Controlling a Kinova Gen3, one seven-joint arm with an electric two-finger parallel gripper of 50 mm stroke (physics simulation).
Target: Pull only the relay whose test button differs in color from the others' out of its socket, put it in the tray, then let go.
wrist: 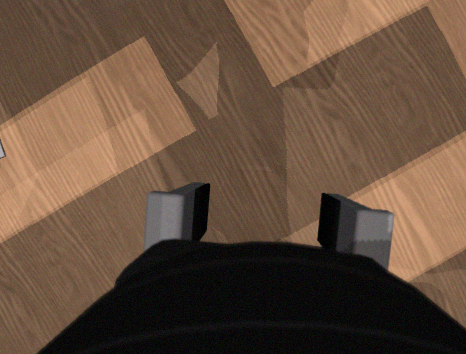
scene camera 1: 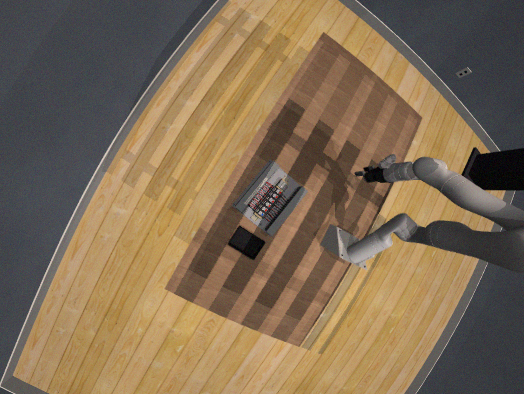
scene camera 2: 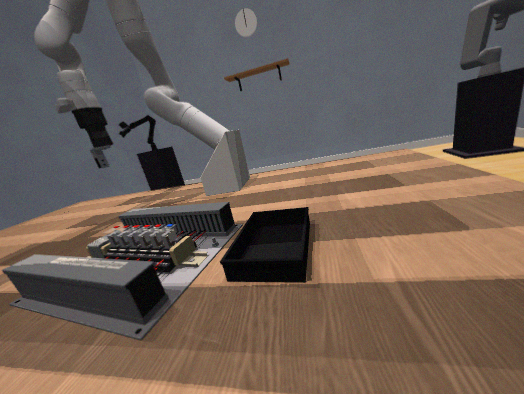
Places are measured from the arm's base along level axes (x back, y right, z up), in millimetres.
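Where they show: gripper, fingertip midpoint: [wrist: 263, 212] [scene camera 1: 360, 171] [scene camera 2: 104, 167]; arm's base, origin of the base link: [scene camera 1: 353, 254] [scene camera 2: 226, 142].
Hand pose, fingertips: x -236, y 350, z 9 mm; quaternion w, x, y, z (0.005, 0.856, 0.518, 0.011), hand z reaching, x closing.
Note:
Each offset is from my fingertips to the top centre of the thing. "*": to the spot under its first point. Level surfaces: height alone.
A row of grey relays @[dy -396, dx -259, dz -109 mm] [scene camera 2: 141, 239] stands in sockets on a grey panel @[* dy -498, dx -305, dz -176 mm] [scene camera 2: 185, 277]. The relay with a blue test button @[dy -452, dx -263, dz -109 mm] [scene camera 2: 170, 228] is at the row's end nearest the tray; the other buttons look red. In scene camera 1 the row @[* dy -372, dx -263, dz -111 mm] [scene camera 1: 270, 200] is small. The black tray @[dy -623, dx -224, dz -144 mm] [scene camera 1: 246, 243] [scene camera 2: 266, 272] is empty and stands beside the panel. My gripper [scene camera 1: 359, 174] [scene camera 2: 100, 158] [wrist: 263, 212] is open and empty, high above the table, away from the relays on the robot's side. The relays and the tray do not show in the wrist view.
Two grey wire ducts @[dy -352, dx -357, dz -116 mm] [scene camera 2: 85, 280] @[dy -363, dx -157, dz -116 mm] [scene camera 2: 175, 218] flank the relay row, one on each side. A cream end block @[dy -471, dx -264, dz -138 mm] [scene camera 2: 182, 251] sits by the blue-button relay. The arm's grey wedge base [scene camera 1: 336, 242] [scene camera 2: 226, 167] stands on the table @[dz -179 mm] [scene camera 1: 280, 295] [scene camera 2: 380, 320].

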